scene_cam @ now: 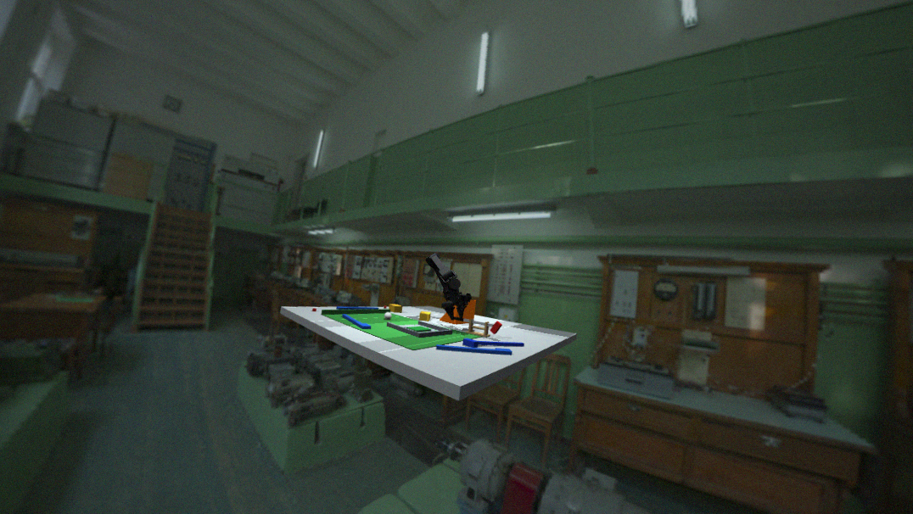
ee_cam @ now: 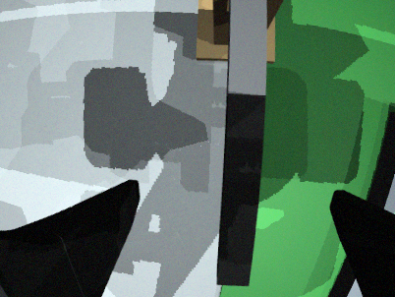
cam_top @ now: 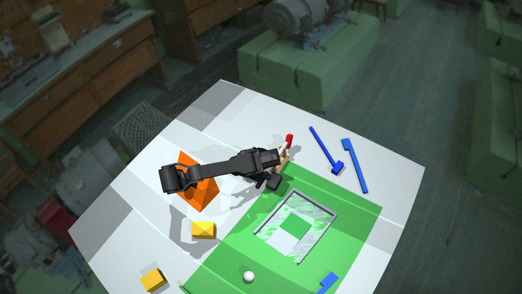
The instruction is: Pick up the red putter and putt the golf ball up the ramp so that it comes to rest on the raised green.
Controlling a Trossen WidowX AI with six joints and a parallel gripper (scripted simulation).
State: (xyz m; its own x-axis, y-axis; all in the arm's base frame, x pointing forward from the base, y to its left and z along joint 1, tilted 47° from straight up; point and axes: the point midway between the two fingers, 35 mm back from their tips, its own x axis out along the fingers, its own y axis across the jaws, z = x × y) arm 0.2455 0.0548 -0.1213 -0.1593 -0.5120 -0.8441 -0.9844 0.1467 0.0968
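My gripper tip is 13 cm to the right of the wooden stand and 2 cm above it. Also, from my gripper tip: white golf ball (14 cm ahead, 37 cm to the right, 3 cm below).
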